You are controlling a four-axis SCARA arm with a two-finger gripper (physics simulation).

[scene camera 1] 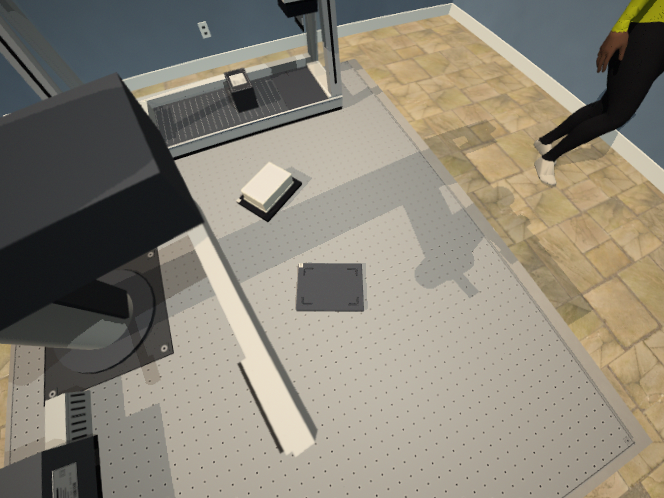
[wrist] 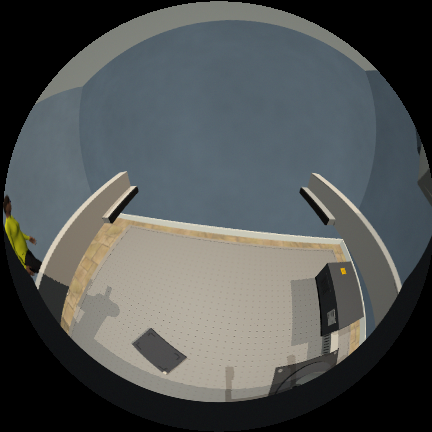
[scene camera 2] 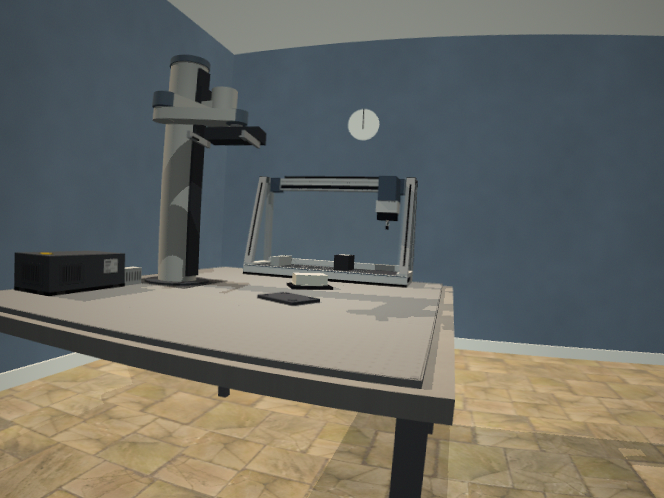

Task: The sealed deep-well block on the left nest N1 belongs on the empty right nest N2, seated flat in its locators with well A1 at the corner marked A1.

Labels:
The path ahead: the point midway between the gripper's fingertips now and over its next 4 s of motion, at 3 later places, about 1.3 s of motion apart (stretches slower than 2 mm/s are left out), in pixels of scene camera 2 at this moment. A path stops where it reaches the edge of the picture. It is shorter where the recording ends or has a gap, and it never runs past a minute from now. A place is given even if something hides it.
My gripper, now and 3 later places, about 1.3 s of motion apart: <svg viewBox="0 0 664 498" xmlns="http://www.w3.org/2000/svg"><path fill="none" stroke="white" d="M215 133L228 135L276 151L281 152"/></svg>

